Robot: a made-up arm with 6 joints. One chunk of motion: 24 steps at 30 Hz.
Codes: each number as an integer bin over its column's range. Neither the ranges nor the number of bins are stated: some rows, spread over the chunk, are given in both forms.
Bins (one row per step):
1: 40 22 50 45 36 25
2: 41 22 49 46 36 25
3: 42 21 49 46 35 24
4: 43 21 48 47 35 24
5: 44 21 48 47 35 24
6: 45 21 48 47 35 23
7: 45 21 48 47 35 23
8: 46 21 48 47 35 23
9: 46 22 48 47 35 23
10: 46 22 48 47 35 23
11: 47 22 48 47 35 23
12: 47 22 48 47 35 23
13: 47 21 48 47 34 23
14: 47 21 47 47 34 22
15: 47 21 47 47 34 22
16: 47 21 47 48 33 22
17: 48 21 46 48 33 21
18: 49 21 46 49 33 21
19: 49 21 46 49 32 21
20: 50 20 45 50 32 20
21: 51 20 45 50 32 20
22: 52 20 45 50 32 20
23: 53 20 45 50 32 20
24: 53 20 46 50 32 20
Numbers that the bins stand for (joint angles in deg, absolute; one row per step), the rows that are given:
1: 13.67 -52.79 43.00 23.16 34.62 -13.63
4: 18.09 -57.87 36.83 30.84 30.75 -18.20
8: 22.51 -57.87 36.83 30.84 30.75 -22.76
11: 23.98 -52.79 36.83 30.84 30.75 -22.76
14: 23.98 -57.87 33.75 30.84 26.87 -27.33
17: 25.46 -57.87 30.67 34.68 23.00 -31.89
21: 29.88 -62.94 27.58 42.35 19.12 -36.46
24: 32.83 -62.94 30.67 42.35 19.12 -36.46
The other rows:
2: 15.14 -52.79 39.92 27.00 34.62 -13.63
3: 16.62 -57.87 39.92 27.00 30.75 -18.20
5: 19.56 -57.87 36.83 30.84 30.75 -18.20
6: 21.04 -57.87 36.83 30.84 30.75 -22.76
7: 21.04 -57.87 36.83 30.84 30.75 -22.76
9: 22.51 -52.79 36.83 30.84 30.75 -22.76
10: 22.51 -52.79 36.83 30.84 30.75 -22.76
12: 23.98 -52.79 36.83 30.84 30.75 -22.76
13: 23.98 -57.87 36.83 30.84 26.87 -22.76
15: 23.98 -57.87 33.75 30.84 26.87 -27.33
16: 23.98 -57.87 33.75 34.68 23.00 -27.33
18: 26.93 -57.87 30.67 38.52 23.00 -31.89
19: 26.93 -57.87 30.67 38.52 19.12 -31.89
20: 28.40 -62.94 27.58 42.35 19.12 -36.46
22: 31.35 -62.94 27.58 42.35 19.12 -36.46
23: 32.83 -62.94 27.58 42.35 19.12 -36.46

